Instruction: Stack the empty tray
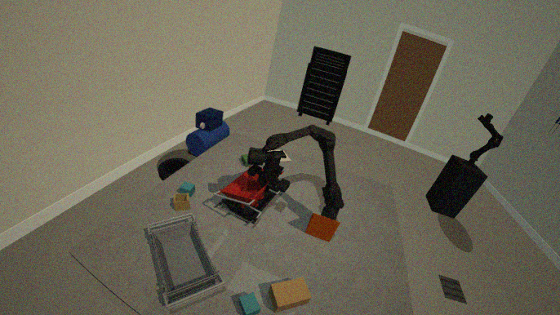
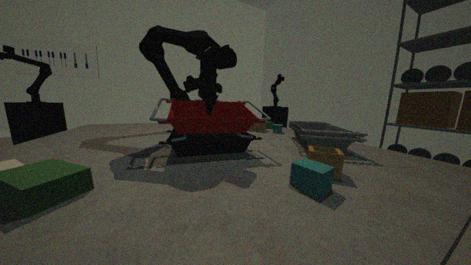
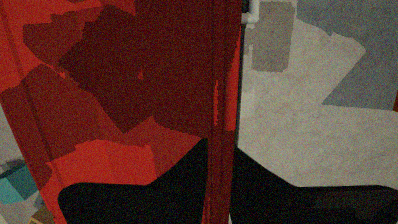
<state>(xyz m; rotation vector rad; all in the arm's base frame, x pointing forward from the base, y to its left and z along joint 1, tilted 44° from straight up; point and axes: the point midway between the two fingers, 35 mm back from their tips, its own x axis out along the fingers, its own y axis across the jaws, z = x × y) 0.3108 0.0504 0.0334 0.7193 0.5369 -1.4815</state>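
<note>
Right now my gripper tip is 7 cm short of the red tray, 1 cm to the left of it and 1 cm below it. The rest, counted from my gripper tip: pale flat card (10 cm ahead, 54 cm to the right, 11 cm below).
</note>
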